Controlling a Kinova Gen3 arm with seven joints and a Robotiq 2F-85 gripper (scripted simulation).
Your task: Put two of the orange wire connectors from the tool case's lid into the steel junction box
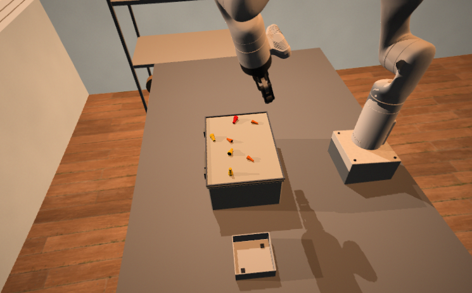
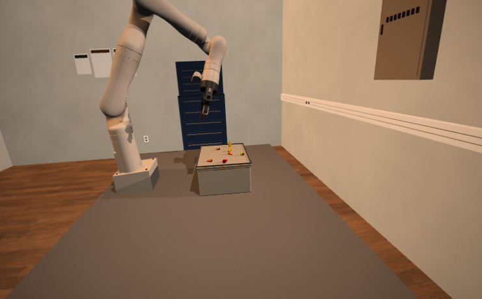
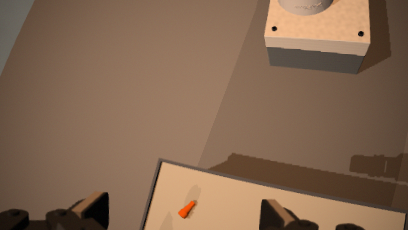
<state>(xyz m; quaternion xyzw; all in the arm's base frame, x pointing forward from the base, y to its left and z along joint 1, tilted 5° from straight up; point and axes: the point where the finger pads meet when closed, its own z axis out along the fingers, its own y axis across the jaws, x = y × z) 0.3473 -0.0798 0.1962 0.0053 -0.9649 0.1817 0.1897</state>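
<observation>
My hand is 180 mm above the red connector, 100 mm to the left of it and 60 mm short of it. Also, from my hand: tool case (220 mm below, 80 mm ahead, 20 mm to the left).
</observation>
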